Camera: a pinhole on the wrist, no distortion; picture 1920 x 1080 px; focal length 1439.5 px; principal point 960.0 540.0 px. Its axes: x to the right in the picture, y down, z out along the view. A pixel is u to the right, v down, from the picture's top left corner.
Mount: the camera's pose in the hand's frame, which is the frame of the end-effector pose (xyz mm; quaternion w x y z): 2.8 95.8 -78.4 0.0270 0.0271 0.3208 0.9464
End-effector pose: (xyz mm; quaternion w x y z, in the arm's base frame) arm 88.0 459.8 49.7 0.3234 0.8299 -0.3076 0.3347
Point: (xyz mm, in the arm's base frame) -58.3 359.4 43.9
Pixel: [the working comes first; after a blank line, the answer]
In the camera's frame: 71.6 10.8 120.0

1818.6 669.0
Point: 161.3 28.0 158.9
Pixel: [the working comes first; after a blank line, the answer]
In the camera's frame: -226.5 96.4 394.1

132.8 892.0
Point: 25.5 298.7 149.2
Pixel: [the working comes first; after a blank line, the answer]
In the camera's frame: -73.2 6.9 148.5

249.9 606.4
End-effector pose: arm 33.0 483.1 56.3 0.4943 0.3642 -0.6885 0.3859
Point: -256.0 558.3 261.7
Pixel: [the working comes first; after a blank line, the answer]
In the camera's frame: -242.5 -82.6 178.6

outside the picture
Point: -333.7 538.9 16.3
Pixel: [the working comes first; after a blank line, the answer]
In the camera's frame: -18.1 -95.1 305.6

874.7 91.9
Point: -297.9 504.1 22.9
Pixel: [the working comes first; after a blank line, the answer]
In the camera's frame: -22.6 -47.8 288.8

847.4 301.5
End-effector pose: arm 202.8 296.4 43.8 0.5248 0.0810 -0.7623 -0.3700
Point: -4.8 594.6 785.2
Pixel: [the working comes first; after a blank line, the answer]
In the camera's frame: -436.1 -282.6 576.1

outside the picture
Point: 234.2 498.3 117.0
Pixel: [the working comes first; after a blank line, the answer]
In the camera's frame: 77.2 2.1 165.7

1630.3 558.3
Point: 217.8 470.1 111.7
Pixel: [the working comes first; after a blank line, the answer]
In the camera's frame: 57.7 24.6 151.3

1509.2 773.7
